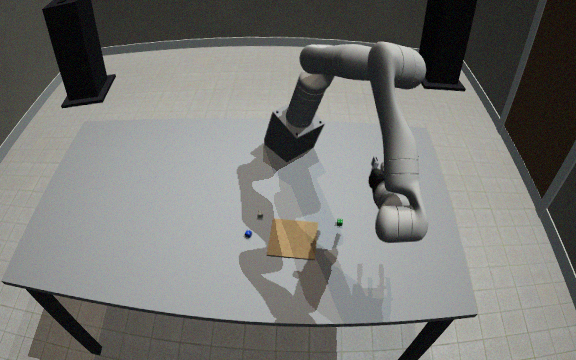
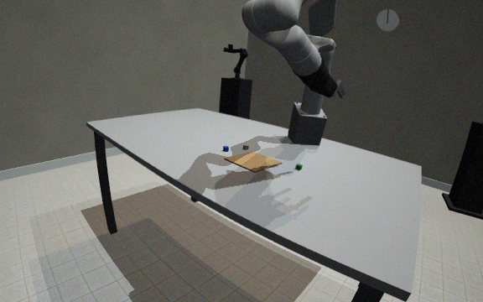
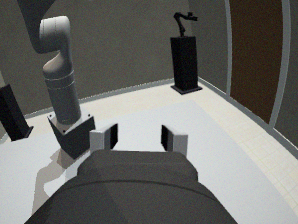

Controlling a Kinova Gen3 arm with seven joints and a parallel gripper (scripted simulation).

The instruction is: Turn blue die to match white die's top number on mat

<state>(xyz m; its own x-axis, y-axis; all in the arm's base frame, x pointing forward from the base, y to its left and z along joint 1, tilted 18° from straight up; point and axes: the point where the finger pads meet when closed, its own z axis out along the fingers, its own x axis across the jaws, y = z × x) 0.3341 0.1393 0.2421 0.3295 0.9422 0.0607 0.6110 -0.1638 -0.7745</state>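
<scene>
My hand is 370 mm to the left of the blue die, 270 mm above it and 10 mm past it. Round my hand: white die (330 mm to the right, 270 mm below, 90 mm behind); then green die (270 mm below, 80 mm to the right, 40 mm behind); then tan mat (280 mm below, 230 mm to the right, 10 mm ahead).
</scene>
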